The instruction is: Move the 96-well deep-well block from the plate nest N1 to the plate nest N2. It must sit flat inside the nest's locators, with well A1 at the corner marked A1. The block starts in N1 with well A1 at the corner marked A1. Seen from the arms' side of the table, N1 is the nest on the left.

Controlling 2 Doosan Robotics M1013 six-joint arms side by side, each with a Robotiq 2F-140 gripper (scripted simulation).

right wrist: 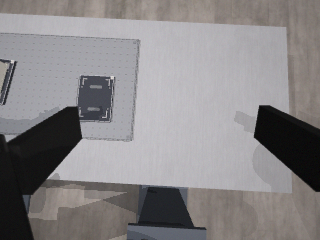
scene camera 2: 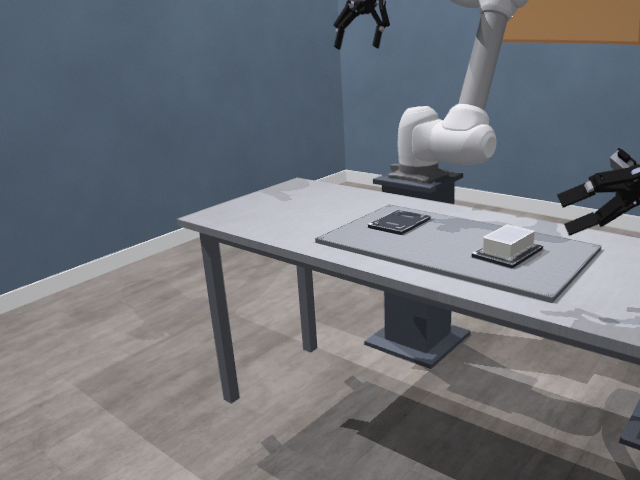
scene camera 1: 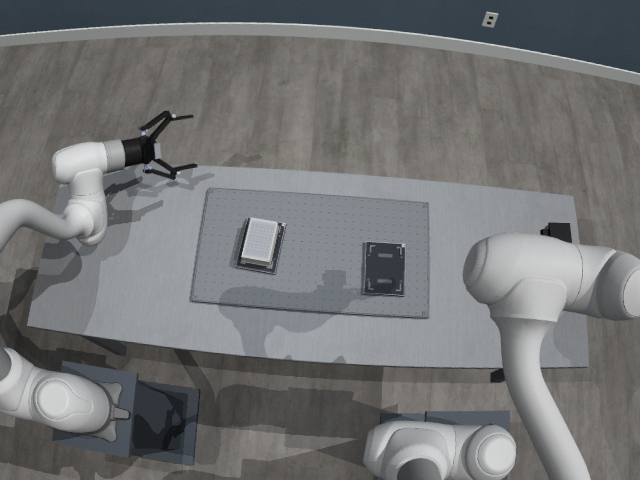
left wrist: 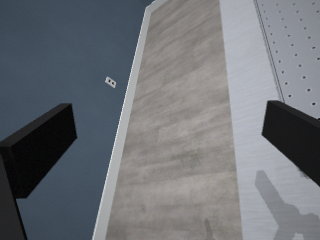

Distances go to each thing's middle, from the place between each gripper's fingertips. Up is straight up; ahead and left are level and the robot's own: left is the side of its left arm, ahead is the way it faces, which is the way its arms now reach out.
Scene:
My left gripper (scene camera 2: 563, 216) is now 23 cm to the left of the white deep-well block (scene camera 1: 261, 237), 22 cm past it and 18 cm above it. From my left hand the other things lie so: nest N2 (scene camera 1: 376, 267): 60 cm to the right, 25 cm behind, 20 cm below.
I see the nest N2 51 cm below my right hand, 25 cm to the left of it and 13 cm ahead of it. Also, from my right hand: white deep-well block (62 cm to the left, 49 cm below, 16 cm ahead).

